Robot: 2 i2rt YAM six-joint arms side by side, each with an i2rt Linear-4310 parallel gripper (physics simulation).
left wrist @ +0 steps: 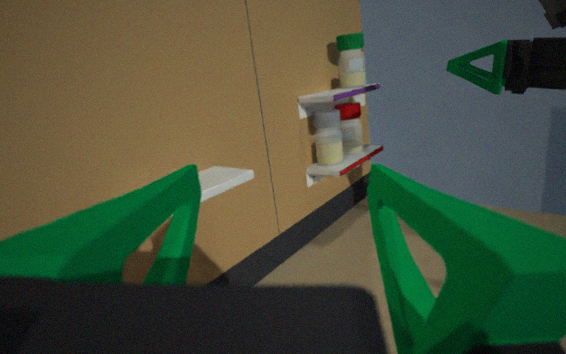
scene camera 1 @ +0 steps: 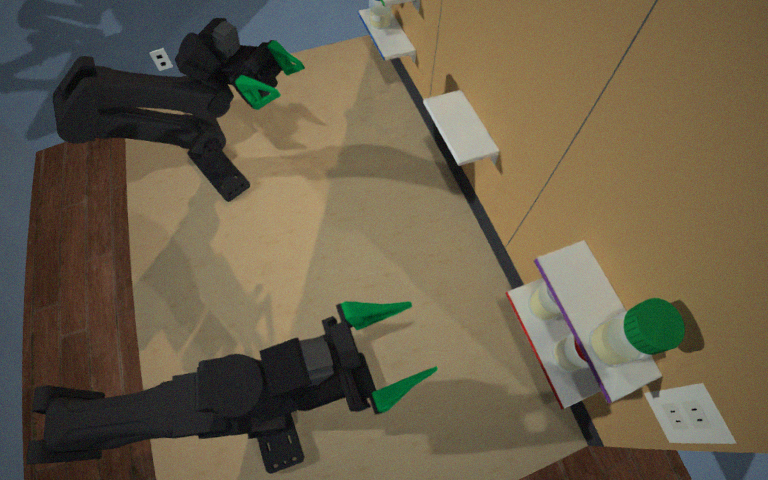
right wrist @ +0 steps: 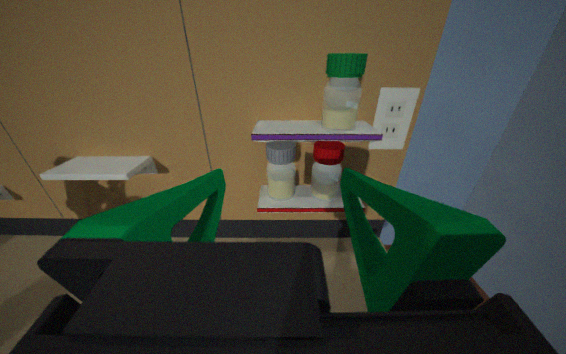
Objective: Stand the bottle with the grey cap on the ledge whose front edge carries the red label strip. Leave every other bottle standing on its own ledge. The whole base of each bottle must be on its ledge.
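Seen in the pictures: left gripper, between the fingertips: [left wrist: 283, 178] [scene camera 1: 290, 78]; right gripper, between the fingertips: [left wrist: 453, 64] [scene camera 1: 423, 335] [right wrist: 282, 176]; left arm's base, origin of its link: [scene camera 1: 218, 169].
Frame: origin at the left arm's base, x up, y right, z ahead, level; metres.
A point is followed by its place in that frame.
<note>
The grey-capped bottle [scene camera 1: 542, 303] @[x 0.213, y 0.734, z 0.198 m] [left wrist: 328, 145] @[x 0.202, y 0.714, z 0.221 m] [right wrist: 281, 177] @[x 0.213, y 0.731, z 0.198 m] stands upright on the red-strip ledge [scene camera 1: 573, 391] @[x 0.160, y 0.861, z 0.150 m] [left wrist: 318, 169] @[x 0.158, y 0.703, z 0.243 m] [right wrist: 303, 203] @[x 0.160, y 0.767, z 0.175 m]. The red-capped bottle [scene camera 1: 568, 353] @[x 0.217, y 0.807, z 0.164 m] [left wrist: 352, 131] @[x 0.211, y 0.794, z 0.180 m] [right wrist: 326, 178] @[x 0.211, y 0.806, z 0.166 m] stands beside it on the same ledge. A green-capped bottle [scene camera 1: 654, 326] @[x 0.405, y 0.819, z 0.166 m] [left wrist: 351, 62] @[x 0.350, y 0.794, z 0.172 m] [right wrist: 342, 97] @[x 0.351, y 0.806, z 0.151 m] stands on the purple-strip ledge [scene camera 1: 583, 288] @[x 0.300, y 0.754, z 0.210 m] [left wrist: 322, 95] @[x 0.300, y 0.693, z 0.220 m] [right wrist: 285, 128] @[x 0.300, y 0.741, z 0.202 m] above, which partly hides both lower bottles in scene camera 1. My right gripper [scene camera 1: 423, 336] @[x 0.330, y 0.653, z 0.009 m] [right wrist: 282, 176] @[x 0.330, y 0.653, z 0.009 m] is open and empty, back from these ledges. My left gripper [scene camera 1: 291, 80] @[x 0.309, y 0.198, z 0.156 m] [left wrist: 283, 178] @[x 0.309, y 0.198, z 0.156 m] is open and empty, far from them.
A plain white ledge [scene camera 1: 461, 127] @[x 0.230, y 0.430, z 0.347 m] [left wrist: 227, 176] @[x 0.230, y 0.455, z 0.312 m] [right wrist: 97, 167] @[x 0.230, y 0.424, z 0.338 m] is on the wall. A blue-strip ledge [scene camera 1: 396, 44] @[x 0.160, y 0.117, z 0.488 m] at the top holds another bottle [scene camera 1: 380, 18] @[x 0.192, y 0.049, z 0.500 m], cut off by the picture edge. A wall outlet [scene camera 1: 688, 416] @[x 0.307, y 0.946, z 0.171 m] [right wrist: 395, 117] @[x 0.306, y 0.949, z 0.170 m] is near the purple-strip ledge.
</note>
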